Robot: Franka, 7 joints.
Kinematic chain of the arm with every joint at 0, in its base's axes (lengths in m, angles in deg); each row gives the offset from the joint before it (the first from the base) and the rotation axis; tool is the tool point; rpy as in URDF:
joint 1: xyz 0 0 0.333 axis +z
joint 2: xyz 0 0 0 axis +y
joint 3: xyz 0 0 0.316 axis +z
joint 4: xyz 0.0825 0 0 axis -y
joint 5: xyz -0.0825 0 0.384 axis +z
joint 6: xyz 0 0 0 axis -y
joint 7: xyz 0.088 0 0 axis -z
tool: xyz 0 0 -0.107 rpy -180 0 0
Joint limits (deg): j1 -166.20..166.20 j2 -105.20..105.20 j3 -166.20..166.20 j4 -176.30..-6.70 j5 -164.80..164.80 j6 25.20..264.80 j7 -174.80..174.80
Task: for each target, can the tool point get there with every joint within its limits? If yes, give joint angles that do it. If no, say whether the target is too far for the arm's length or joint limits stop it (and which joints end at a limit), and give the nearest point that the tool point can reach.
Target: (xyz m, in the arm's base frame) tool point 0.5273 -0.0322 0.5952
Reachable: yes | joints -107.81 38.09 114.98 -124.82 -28.78 161.32 -84.92
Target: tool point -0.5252 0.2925 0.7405
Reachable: yes | joints 61.70 12.18 99.03 -92.26 38.58 152.41 -119.41
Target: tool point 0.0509 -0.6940 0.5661
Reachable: yes | joints 56.90 -23.22 -138.96 -86.22 -89.75 159.22 110.97
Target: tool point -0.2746 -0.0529 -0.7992
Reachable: no: too far | nearest point -0.2750 -0.0590 -0.3607 | short by 0.439 m
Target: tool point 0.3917 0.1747 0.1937
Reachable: yes | joints 6.67 33.70 26.03 -115.22 -29.88 58.48 141.20
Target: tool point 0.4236 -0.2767 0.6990
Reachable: yes | joints -137.41 30.88 119.55 -121.98 -6.89 202.07 -72.48
